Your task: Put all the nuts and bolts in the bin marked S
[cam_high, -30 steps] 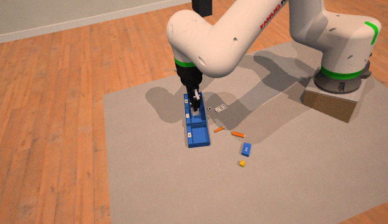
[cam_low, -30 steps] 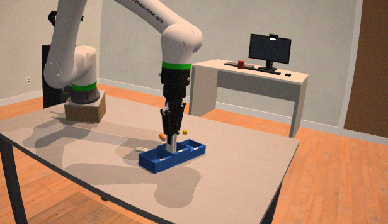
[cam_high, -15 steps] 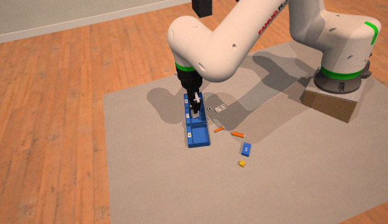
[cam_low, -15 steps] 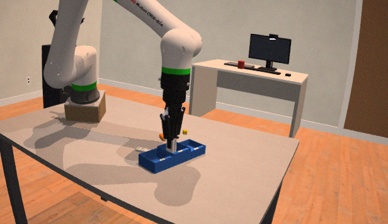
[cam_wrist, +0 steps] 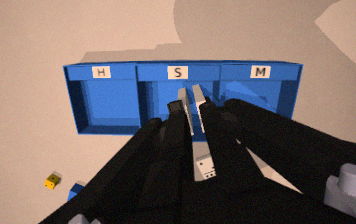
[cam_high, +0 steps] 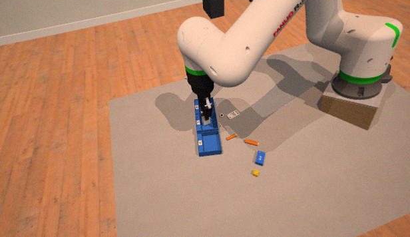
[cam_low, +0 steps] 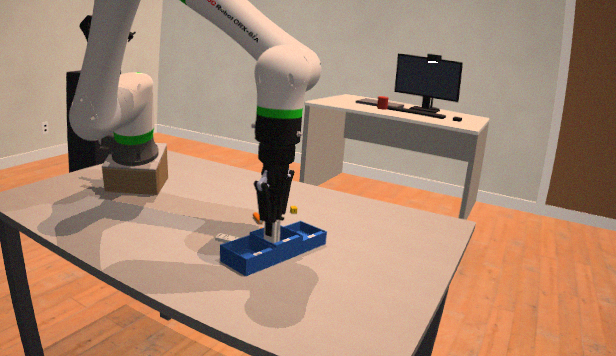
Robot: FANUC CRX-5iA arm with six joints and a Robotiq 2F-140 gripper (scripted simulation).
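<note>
Right now my hand is 10 mm short of the blue bin, 10 mm to the right of it and 30 mm above it. Also, from my hand: orange stick (50 mm behind, 110 mm to the left, 40 mm below); then white domino (120 mm behind, 20 mm to the left, 40 mm below); then grey nut (80 mm behind, 50 mm below).
</note>
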